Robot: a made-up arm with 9 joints. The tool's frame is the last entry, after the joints. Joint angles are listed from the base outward. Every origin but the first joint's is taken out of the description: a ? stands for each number. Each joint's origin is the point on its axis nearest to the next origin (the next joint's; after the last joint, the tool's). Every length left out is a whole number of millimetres.
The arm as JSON. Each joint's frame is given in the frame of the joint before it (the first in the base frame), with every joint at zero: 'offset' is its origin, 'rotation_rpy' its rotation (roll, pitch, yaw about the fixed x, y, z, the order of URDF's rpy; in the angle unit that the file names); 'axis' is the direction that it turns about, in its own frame. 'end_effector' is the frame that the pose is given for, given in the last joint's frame.
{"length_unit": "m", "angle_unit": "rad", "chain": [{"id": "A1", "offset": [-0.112, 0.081, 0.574], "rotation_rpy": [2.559, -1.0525, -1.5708], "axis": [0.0, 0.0, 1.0]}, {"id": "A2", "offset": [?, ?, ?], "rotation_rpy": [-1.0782, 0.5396, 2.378], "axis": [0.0, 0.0, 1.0]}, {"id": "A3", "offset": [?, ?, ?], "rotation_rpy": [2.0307, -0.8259, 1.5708], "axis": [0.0, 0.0, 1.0]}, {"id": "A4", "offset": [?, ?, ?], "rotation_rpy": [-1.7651, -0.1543, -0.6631], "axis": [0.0, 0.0, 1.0]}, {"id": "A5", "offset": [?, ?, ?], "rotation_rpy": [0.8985, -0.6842, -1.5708], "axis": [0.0, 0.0, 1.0]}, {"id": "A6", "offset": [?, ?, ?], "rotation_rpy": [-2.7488, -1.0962, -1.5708], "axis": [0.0, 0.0, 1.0]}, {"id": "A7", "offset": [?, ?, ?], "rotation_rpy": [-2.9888, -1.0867, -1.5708], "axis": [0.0, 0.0, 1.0]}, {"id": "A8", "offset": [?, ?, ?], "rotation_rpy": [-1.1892, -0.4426, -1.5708], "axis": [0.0, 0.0, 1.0]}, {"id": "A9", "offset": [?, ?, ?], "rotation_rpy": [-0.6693, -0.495, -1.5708], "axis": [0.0, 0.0, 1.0]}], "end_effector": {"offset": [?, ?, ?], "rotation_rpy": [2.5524, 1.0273, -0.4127]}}
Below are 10 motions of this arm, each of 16 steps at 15 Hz.
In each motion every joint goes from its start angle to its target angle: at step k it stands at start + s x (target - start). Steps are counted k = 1, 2, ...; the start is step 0. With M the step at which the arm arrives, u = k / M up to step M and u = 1 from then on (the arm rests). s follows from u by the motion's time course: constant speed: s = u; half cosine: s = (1 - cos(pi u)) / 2; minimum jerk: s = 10 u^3 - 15 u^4 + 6 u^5.
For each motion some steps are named. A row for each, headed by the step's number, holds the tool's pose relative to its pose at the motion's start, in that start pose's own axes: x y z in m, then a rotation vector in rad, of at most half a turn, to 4 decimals.
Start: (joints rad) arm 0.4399 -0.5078 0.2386 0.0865 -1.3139 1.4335 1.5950 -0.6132 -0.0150
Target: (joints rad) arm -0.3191 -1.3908 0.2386 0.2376 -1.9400 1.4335 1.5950 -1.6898 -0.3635
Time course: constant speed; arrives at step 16
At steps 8, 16:
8: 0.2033 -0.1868 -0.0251 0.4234 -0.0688 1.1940
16: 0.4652 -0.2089 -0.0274 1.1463 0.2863 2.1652

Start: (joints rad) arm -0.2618 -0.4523 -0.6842 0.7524 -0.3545 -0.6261 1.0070 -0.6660 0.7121
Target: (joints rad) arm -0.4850 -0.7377 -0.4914 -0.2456 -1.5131 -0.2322 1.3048 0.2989 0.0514
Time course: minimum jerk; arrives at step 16
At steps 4, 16:
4: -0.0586 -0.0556 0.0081 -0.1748 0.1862 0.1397
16: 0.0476 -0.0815 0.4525 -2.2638 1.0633 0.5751

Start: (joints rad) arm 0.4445 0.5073 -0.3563 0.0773 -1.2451 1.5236 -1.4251 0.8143 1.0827
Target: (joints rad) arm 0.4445 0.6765 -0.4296 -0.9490 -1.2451 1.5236 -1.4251 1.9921 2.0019
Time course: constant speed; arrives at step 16
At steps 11, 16:
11: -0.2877 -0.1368 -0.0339 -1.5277 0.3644 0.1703
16: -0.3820 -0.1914 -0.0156 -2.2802 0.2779 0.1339

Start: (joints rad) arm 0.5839 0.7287 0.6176 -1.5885 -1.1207 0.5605 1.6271 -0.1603 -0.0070
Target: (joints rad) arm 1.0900 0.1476 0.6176 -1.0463 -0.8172 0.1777 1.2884 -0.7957 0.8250
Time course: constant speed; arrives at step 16
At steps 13, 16:
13: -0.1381 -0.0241 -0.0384 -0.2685 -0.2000 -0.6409
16: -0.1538 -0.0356 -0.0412 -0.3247 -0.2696 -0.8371

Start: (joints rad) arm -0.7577 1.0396 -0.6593 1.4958 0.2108 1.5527 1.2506 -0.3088 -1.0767
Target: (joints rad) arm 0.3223 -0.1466 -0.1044 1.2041 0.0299 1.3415 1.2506 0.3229 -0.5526
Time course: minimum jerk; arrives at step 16
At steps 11, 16:
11: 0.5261 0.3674 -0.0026 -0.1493 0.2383 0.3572
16: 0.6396 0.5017 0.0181 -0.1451 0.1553 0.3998

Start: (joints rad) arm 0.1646 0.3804 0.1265 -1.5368 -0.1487 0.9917 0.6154 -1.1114 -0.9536
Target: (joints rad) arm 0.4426 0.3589 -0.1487 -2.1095 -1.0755 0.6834 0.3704 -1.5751 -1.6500
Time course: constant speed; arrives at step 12
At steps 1, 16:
1: 0.0082 0.0074 0.0138 0.1332 0.0181 0.0777
16: 0.0752 0.2904 0.1844 1.6732 -0.1845 0.1699

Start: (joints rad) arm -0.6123 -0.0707 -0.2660 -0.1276 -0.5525 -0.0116 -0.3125 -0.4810 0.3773
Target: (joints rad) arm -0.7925 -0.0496 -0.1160 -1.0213 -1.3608 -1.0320 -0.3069 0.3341 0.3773
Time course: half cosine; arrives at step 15
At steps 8, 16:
8: -0.0097 0.0947 0.1759 0.3712 0.6080 0.1196
16: 0.0640 0.0891 0.3481 0.5181 1.3031 0.1897

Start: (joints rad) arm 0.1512 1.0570 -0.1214 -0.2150 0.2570 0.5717 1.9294 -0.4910 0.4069
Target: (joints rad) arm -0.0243 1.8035 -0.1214 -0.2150 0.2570 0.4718 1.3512 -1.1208 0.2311
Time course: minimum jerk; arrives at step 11
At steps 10, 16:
10: -0.0575 -0.2274 -0.0381 0.1146 -0.4297 0.2993
16: -0.0580 -0.2284 -0.0380 0.1157 -0.4324 0.3014

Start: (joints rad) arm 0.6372 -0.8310 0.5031 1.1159 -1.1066 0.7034 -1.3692 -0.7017 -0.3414
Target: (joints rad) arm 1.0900 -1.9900 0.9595 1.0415 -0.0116 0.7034 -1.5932 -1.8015 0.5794
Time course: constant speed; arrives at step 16
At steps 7, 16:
7: -0.0800 0.2478 0.0455 -0.4547 0.0922 -0.6294
16: 0.0507 0.5721 0.0966 -1.1070 0.5568 -1.3892

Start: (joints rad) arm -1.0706 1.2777 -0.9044 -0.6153 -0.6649 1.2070 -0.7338 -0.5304 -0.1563
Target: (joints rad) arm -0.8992 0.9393 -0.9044 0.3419 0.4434 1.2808 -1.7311 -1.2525 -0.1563
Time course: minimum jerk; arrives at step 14
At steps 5, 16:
5: 0.1058 -0.0417 -0.0643 -0.0161 -0.3135 0.1149
16: 0.5076 -0.0850 -0.0648 -0.0911 -1.2905 0.6227

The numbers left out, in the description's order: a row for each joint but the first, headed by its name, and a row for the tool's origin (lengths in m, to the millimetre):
A2: -0.024 -0.378 0.0
A3: 0.171 -0.061 0.0
A4: -0.064 -0.026 0.0
A5: -0.197 0.292 0.0
A6: -0.012 0.126 0.0
A7: 0.027 -0.196 0.0
A8: 0.095 0.143 0.0
A9: 0.19 0.02 0.0
tool: 0.027 -0.005 0.0

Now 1 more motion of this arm.
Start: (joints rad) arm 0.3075 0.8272 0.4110 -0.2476 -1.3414 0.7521 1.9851 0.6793 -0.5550
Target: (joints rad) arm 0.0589 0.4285 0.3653 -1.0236 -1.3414 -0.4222 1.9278 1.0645 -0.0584
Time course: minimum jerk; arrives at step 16
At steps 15, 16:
15: 0.0050 0.2178 0.1443 -0.6985 0.3595 -0.8978
16: 0.0050 0.2185 0.1442 -0.6997 0.3603 -0.8998

